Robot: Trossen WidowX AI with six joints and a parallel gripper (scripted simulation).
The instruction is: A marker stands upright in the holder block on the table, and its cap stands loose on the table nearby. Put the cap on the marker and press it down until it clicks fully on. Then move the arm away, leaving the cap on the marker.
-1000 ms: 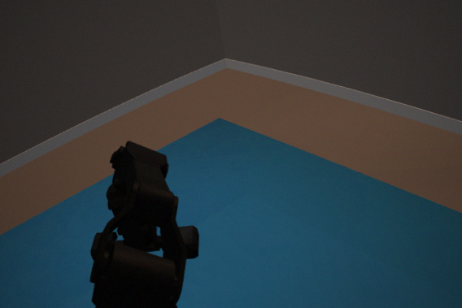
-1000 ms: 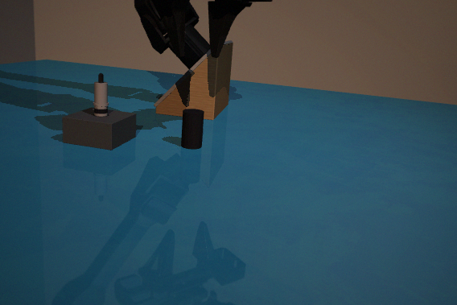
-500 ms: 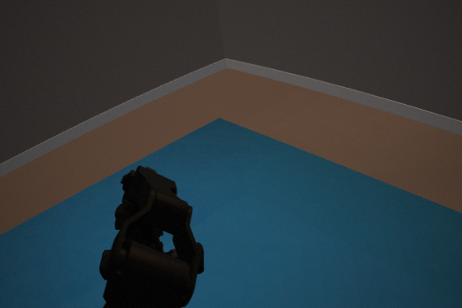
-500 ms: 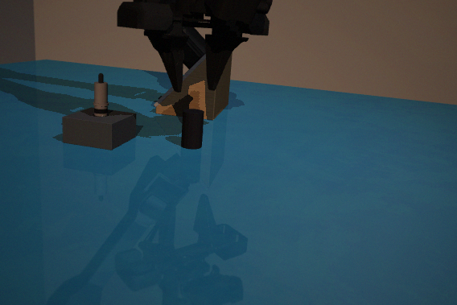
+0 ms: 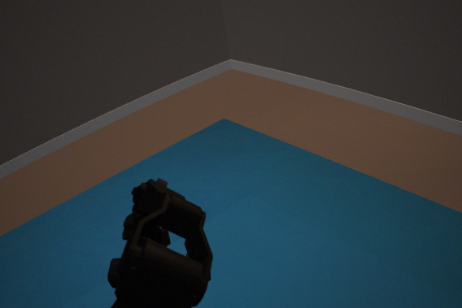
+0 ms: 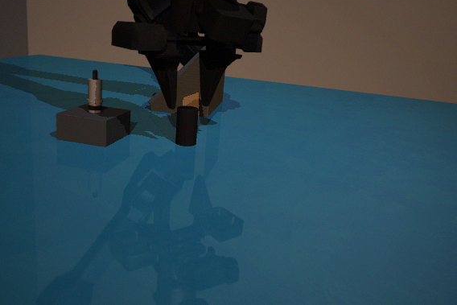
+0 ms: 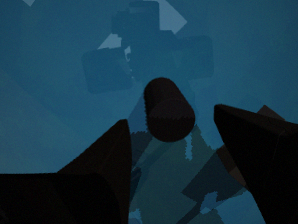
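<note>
Right now my gripper tip is 2 cm above the dark marker cap. From my gripper tip the other things lie so: dark grey holder block (3 cm ahead, 12 cm to the right, 3 cm below).
</note>
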